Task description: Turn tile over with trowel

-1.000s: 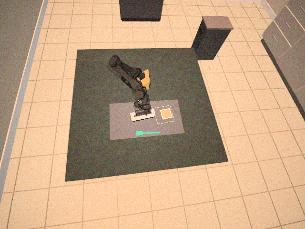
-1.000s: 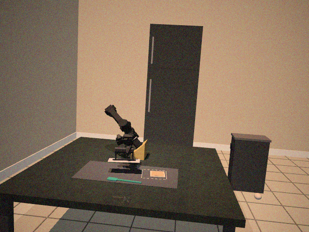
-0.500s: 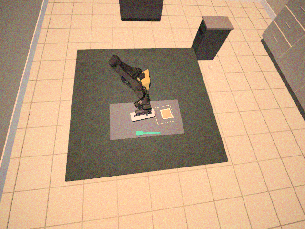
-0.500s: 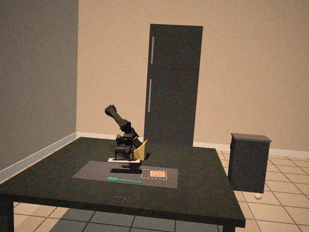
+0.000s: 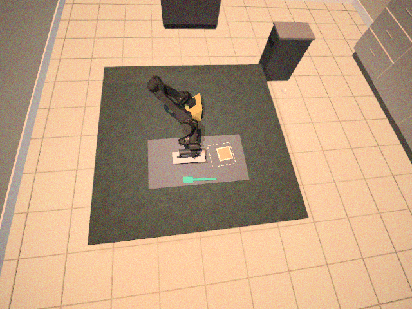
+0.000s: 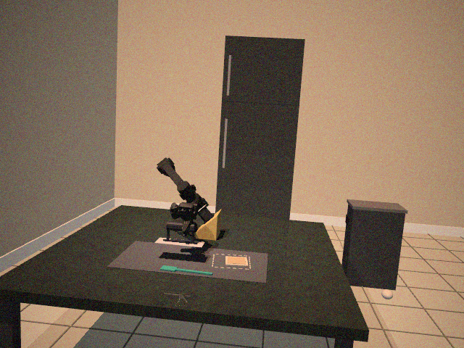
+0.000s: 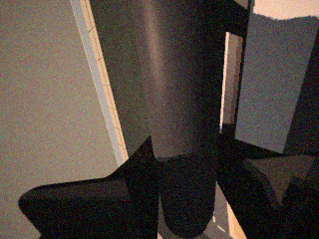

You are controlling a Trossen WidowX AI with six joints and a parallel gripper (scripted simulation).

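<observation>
The trowel is 3 cm behind my gripper tip and 1 cm below it. Round my gripper tip: tile 23 cm to the left, 12 cm below, 4 cm behind; grey mat 14 cm below, 4 cm to the left, 3 cm behind; green flat tool 12 cm below, 11 cm ahead, 1 cm to the left.
</observation>
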